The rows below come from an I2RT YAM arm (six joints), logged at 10 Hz.
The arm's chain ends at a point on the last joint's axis. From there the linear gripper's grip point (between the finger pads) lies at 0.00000 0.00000 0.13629 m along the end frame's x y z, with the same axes.
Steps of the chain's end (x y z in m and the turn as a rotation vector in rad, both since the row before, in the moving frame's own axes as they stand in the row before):
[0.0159 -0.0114 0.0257 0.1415 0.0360 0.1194]
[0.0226 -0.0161 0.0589 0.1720 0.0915 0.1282]
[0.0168 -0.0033 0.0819 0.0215 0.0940 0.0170]
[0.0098 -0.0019 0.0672 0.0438 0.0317 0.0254]
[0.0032 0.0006 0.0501 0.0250 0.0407 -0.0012]
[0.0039 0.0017 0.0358 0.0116 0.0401 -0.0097]
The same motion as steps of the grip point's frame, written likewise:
[0.0219 -0.0303 0.0243 0.1415 0.0360 0.1194]
[0.0365 -0.0385 0.0563 0.1720 0.0915 0.1282]
[0.0296 -0.0061 0.0813 0.0215 0.0940 0.0170]
[0.0142 -0.0078 0.0670 0.0438 0.0317 0.0254]
[0.0087 -0.0028 0.0499 0.0250 0.0407 -0.0012]
[0.0094 0.0001 0.0357 0.0116 0.0401 -0.0097]

